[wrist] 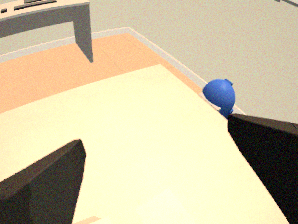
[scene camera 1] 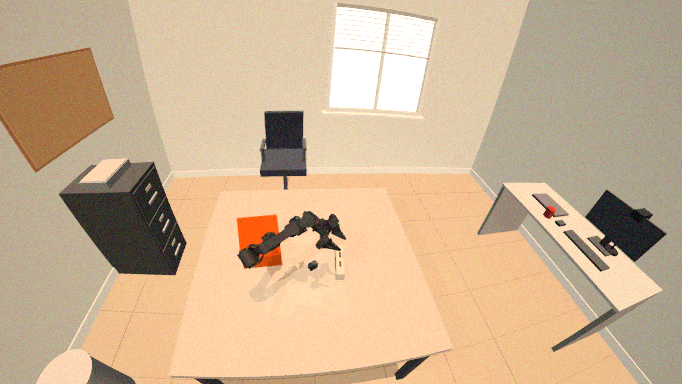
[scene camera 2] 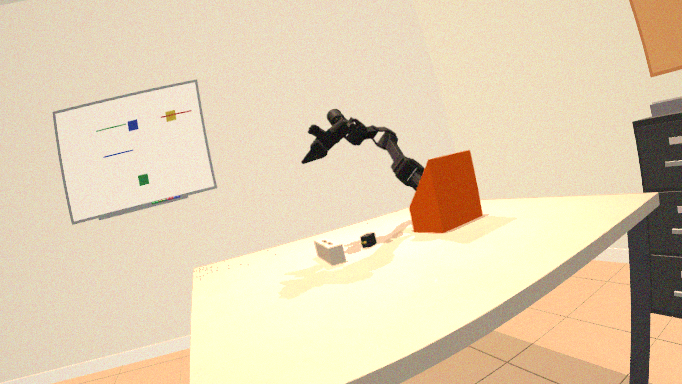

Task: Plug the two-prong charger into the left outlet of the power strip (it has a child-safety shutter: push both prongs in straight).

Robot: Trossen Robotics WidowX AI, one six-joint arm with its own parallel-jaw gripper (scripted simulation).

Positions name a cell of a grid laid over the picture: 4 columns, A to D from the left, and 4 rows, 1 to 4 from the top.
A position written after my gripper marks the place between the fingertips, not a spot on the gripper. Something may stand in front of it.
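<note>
Scene camera 1 shows my gripper (scene camera 1: C3). In scene camera 2, my gripper (scene camera 2: B2) is visible too, and the wrist view likewise includes my gripper (wrist: C3). State of my gripper: open, holding nothing.
</note>
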